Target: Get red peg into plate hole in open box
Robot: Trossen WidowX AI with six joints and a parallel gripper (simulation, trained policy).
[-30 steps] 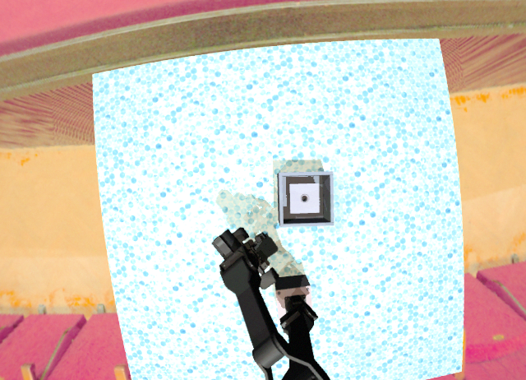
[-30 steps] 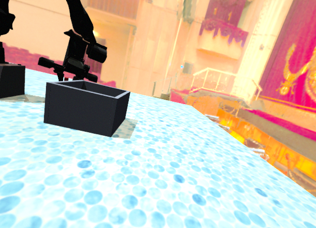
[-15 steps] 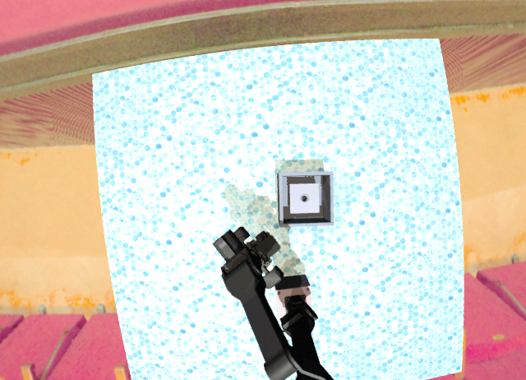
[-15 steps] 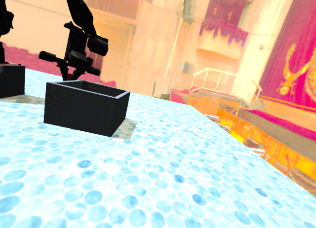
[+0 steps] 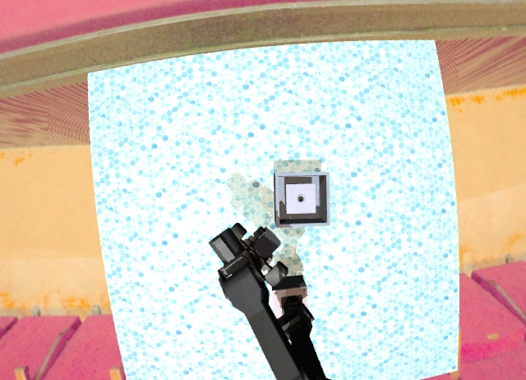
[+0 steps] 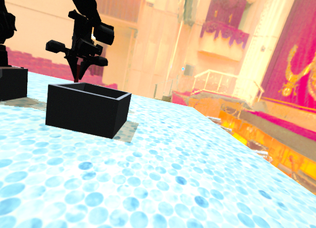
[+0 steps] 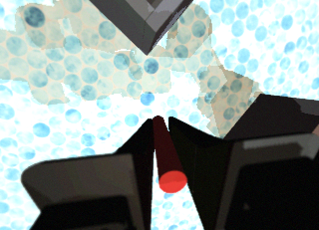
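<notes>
Now: gripper tip 12 cm short of the dark grey box, 14 cm to the left of it and 7 cm above it. The rest, counted from my gripper tip: red peg (1 cm behind, 1 cm to the left, 1 cm above).
</notes>
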